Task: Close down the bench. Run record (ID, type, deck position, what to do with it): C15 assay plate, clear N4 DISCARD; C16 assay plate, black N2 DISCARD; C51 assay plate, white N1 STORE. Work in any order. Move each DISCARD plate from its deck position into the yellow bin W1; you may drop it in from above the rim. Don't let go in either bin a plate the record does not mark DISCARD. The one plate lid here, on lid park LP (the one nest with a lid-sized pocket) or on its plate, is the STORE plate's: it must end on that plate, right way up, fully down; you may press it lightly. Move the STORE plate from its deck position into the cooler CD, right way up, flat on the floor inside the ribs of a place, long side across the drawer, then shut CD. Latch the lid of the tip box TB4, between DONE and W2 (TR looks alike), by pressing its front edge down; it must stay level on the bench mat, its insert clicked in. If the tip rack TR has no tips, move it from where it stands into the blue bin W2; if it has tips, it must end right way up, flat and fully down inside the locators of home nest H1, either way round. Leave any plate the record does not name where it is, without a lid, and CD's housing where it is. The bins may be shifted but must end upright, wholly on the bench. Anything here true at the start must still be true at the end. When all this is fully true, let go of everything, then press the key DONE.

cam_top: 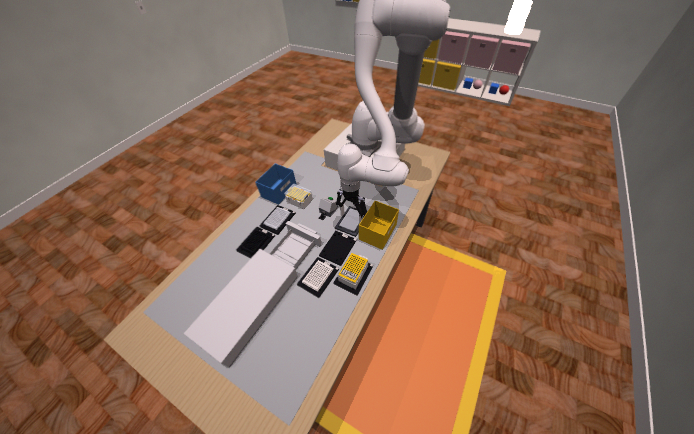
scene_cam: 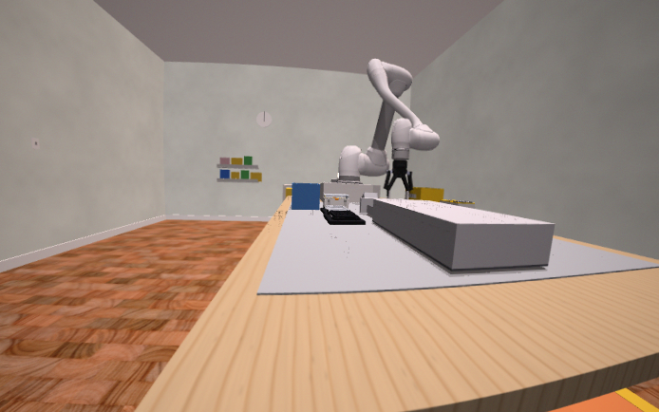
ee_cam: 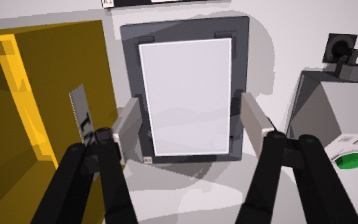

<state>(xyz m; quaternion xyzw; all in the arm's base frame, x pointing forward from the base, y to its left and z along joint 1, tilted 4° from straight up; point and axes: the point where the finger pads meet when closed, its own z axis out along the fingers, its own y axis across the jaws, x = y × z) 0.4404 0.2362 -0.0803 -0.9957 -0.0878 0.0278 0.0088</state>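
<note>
Now: hand 40 mm above the plate lid. From my hand the other things lie so: grey lid park (50 mm below); yellow bin W1 (150 mm to the left, 30 mm behind, 20 mm below); done key (150 mm to the right, 20 mm behind, 10 mm above).
</note>
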